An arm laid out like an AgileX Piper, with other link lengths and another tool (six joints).
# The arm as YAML. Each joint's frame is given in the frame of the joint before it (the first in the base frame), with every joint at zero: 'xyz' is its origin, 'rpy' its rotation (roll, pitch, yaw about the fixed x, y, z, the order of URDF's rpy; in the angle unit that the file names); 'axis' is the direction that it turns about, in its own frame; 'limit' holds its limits. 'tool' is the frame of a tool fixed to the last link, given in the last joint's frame.
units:
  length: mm
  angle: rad
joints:
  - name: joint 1
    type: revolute
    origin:
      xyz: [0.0, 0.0, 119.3]
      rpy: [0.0, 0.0, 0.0]
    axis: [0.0, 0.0, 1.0]
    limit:
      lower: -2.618
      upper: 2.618
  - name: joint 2
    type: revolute
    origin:
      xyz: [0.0, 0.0, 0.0]
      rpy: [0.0, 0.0, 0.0]
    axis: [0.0, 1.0, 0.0]
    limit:
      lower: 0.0
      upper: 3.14
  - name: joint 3
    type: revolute
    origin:
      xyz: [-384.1, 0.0, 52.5]
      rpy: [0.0, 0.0, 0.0]
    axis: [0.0, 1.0, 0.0]
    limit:
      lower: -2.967
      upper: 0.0
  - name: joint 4
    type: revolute
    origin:
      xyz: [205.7, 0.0, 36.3]
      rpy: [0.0, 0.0, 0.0]
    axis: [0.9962, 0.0, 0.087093]
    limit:
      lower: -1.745
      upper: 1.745
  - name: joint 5
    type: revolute
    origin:
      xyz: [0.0, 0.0, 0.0]
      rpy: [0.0, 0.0, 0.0]
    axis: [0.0, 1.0, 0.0]
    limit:
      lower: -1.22
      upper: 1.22
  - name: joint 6
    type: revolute
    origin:
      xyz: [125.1, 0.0, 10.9]
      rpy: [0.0, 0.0, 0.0]
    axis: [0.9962, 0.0, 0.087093]
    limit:
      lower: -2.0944
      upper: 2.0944
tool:
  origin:
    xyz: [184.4, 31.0, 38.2]
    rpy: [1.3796, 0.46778, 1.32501]
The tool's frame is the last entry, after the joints.
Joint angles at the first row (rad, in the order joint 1, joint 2, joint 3, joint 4, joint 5, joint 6):
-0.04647, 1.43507, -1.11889, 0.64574, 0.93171, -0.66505
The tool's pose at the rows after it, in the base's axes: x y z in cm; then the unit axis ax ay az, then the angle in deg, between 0 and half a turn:
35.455 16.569 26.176 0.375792 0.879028 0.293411 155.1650
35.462 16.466 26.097 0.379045 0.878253 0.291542 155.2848
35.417 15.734 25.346 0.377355 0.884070 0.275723 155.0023
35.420 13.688 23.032 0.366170 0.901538 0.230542 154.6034
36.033 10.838 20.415 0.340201 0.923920 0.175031 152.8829
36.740 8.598 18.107 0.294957 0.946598 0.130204 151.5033
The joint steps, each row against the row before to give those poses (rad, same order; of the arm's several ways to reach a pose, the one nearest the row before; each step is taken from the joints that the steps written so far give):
0.00000, 0.00000, 0.00001, 0.00000, -0.00001, -0.00001
0.00002, 0.00000, 0.00001, -0.00509, -0.00002, 0.00966
-0.00003, 0.00355, -0.00003, -0.03824, -0.00201, 0.01114
0.00002, 0.02284, -0.00108, -0.10227, -0.00507, 0.01449
0.00001, 0.03579, 0.00000, -0.12408, -0.03143, -0.01032
-0.00002, 0.04426, -0.00003, -0.09318, -0.03521, -0.05743

